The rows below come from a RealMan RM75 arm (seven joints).
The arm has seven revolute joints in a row. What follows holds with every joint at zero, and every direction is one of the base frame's. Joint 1 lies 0.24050 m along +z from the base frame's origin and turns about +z. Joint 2 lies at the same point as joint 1 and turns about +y. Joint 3 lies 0.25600 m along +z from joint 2 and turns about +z. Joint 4 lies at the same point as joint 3 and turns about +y. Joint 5 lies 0.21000 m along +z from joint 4 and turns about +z. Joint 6 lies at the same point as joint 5 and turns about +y. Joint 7 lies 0.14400 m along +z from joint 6 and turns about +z. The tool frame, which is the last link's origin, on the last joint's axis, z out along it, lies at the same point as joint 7; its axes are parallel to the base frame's.
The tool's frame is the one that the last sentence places.
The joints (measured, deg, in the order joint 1, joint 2, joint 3, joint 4, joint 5, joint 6, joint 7), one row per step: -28.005 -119.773 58.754 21.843 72.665 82.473 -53.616; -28.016 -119.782 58.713 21.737 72.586 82.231 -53.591; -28.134 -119.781 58.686 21.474 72.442 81.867 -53.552; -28.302 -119.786 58.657 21.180 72.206 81.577 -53.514; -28.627 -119.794 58.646 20.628 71.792 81.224 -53.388; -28.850 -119.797 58.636 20.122 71.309 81.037 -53.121; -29.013 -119.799 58.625 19.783 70.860 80.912 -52.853; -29.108 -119.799 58.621 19.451 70.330 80.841 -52.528; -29.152 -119.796 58.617 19.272 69.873 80.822 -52.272; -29.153 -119.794 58.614 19.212 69.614 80.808 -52.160; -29.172 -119.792 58.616 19.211 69.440 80.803 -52.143
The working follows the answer.
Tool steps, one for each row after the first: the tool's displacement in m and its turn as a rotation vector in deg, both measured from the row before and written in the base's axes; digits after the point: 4 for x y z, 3 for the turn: -0.0006 0.0004 -0.0002 0.087 0.040 0.290; -0.0005 0.0008 -0.0005 0.063 0.044 0.401; -0.0001 0.0009 -0.0004 0.082 -0.075 0.345; 0.0002 0.0013 -0.0009 0.089 -0.176 0.427; 0.0001 0.0008 -0.0005 0.211 -0.218 0.307; 0.0002 0.0008 -0.0001 0.280 -0.182 0.187; -0.0001 0.0005 0.0001 0.357 -0.227 0.200; 0.0000 0.0005 0.0005 0.353 -0.201 0.114; -0.0001 0.0003 0.0004 0.207 -0.120 0.079; 0.0002 0.0003 0.0004 0.124 -0.104 0.032
Tool pose at each row, in the base's axes (x y z in m, rotation vector in deg; rounded; the steps above come from the unrounded poses): -0.2409 0.3289 -0.0293 -136.869 -23.213 -63.301; -0.2415 0.3292 -0.0295 -136.680 -23.477 -63.120; -0.2420 0.3300 -0.0300 -136.463 -23.883 -62.885; -0.2421 0.3309 -0.0304 -136.199 -24.252 -62.822; -0.2419 0.3322 -0.0313 -135.846 -24.743 -62.845; -0.2419 0.3330 -0.0318 -135.422 -25.033 -62.968; -0.2417 0.3338 -0.0318 -135.010 -25.128 -63.099; -0.2418 0.3343 -0.0317 -134.505 -25.205 -63.275; -0.2418 0.3347 -0.0312 -134.054 -25.176 -63.459; -0.2418 0.3350 -0.0309 -133.783 -25.174 -63.563; -0.2416 0.3353 -0.0305 -133.614 -25.167 -63.672

